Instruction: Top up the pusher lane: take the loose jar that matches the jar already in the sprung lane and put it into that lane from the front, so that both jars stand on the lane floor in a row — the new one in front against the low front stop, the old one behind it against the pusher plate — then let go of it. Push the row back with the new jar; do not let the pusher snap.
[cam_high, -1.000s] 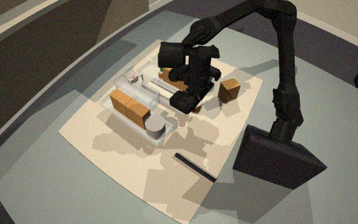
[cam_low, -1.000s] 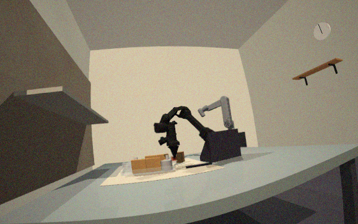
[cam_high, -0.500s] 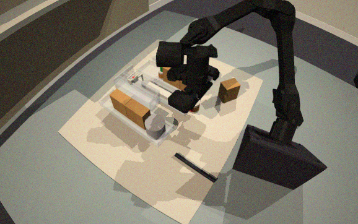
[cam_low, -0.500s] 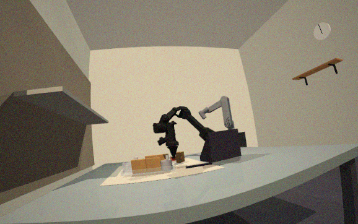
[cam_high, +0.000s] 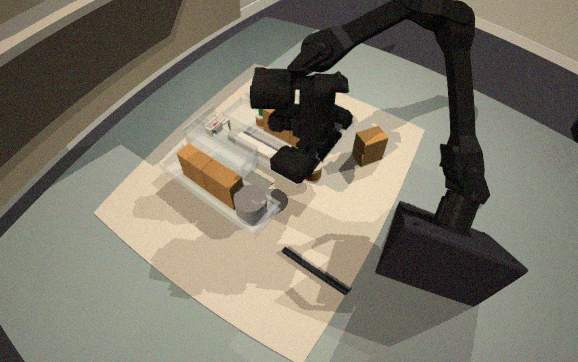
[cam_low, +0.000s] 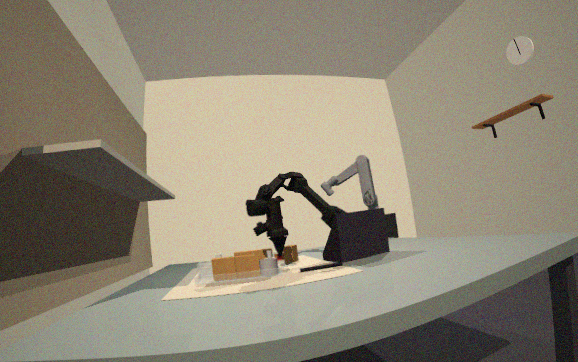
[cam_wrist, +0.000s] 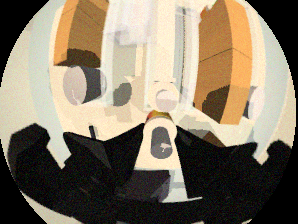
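The translucent lane rack is 180 mm ahead of my gripper tip, 20 mm to the right of it and 30 mm below it. The rest, counted from my gripper tip: orange box: 90 mm behind, 120 mm to the right, 10 mm below; black bar: 70 mm behind, 180 mm to the left, 40 mm below.
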